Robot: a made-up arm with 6 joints. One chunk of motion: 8 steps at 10 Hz.
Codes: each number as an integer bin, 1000 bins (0 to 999) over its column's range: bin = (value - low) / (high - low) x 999, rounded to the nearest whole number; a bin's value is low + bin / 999 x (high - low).
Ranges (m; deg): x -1.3..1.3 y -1.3..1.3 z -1.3..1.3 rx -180..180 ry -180..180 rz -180..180
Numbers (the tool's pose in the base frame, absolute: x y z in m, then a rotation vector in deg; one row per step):
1: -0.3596 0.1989 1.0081 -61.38 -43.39 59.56
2: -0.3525 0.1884 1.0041 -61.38 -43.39 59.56
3: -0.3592 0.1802 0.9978 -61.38 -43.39 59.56
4: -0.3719 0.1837 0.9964 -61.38 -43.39 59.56
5: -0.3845 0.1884 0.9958 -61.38 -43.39 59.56
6: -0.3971 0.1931 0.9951 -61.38 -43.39 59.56
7: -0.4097 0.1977 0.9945 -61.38 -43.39 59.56
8: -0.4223 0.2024 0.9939 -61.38 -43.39 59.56
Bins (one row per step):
1: 361 576 887 329 379 665
2: 364 572 885 329 379 665
3: 361 569 883 329 379 665
4: 357 570 882 329 379 665
5: 352 572 882 329 379 665
6: 347 574 882 329 379 665
7: 342 575 882 329 379 665
8: 337 577 881 329 379 665

